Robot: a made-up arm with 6 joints. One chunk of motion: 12 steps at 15 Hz.
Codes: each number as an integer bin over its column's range. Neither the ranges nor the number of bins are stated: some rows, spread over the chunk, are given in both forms.
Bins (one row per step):
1: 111 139 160 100 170 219
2: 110 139 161 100 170 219
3: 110 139 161 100 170 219
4: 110 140 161 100 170 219
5: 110 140 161 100 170 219
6: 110 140 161 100 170 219
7: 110 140 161 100 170 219
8: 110 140 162 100 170 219
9: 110 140 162 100 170 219
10: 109 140 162 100 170 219
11: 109 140 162 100 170 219
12: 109 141 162 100 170 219
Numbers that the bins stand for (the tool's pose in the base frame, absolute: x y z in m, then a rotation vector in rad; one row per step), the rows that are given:
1: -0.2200 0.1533 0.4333 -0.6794 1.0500 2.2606
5: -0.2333 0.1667 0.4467 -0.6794 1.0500 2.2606
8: -0.2333 0.1667 0.4600 -0.6794 1.0500 2.2606
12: -0.2467 0.1800 0.4600 -0.6794 1.0500 2.2606
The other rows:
2: -0.2333 0.1533 0.4467 -0.6794 1.0500 2.2606
3: -0.2333 0.1533 0.4467 -0.6794 1.0500 2.2606
4: -0.2333 0.1667 0.4467 -0.6794 1.0500 2.2606
6: -0.2333 0.1667 0.4467 -0.6794 1.0500 2.2606
7: -0.2333 0.1667 0.4467 -0.6794 1.0500 2.2606
9: -0.2333 0.1667 0.4600 -0.6794 1.0500 2.2606
10: -0.2467 0.1667 0.4600 -0.6794 1.0500 2.2606
11: -0.2467 0.1667 0.4600 -0.6794 1.0500 2.2606

